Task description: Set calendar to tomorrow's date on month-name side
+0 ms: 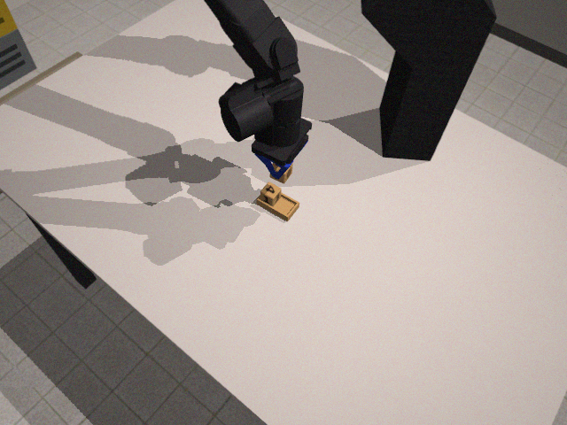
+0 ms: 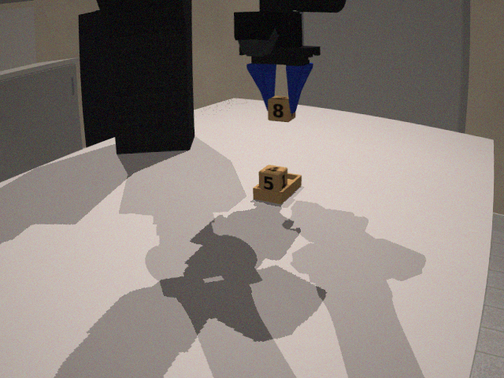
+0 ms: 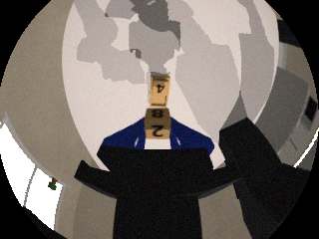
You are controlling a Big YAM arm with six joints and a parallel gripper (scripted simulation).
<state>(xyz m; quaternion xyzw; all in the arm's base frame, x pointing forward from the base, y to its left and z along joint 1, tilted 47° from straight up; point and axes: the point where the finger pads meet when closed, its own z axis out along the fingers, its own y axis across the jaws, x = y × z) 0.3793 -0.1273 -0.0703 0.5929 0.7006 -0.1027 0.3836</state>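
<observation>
Now: the wooden tray 12 cm below my hand. From my hand the other things lie so: wooden digit cube right at my hand.
</observation>
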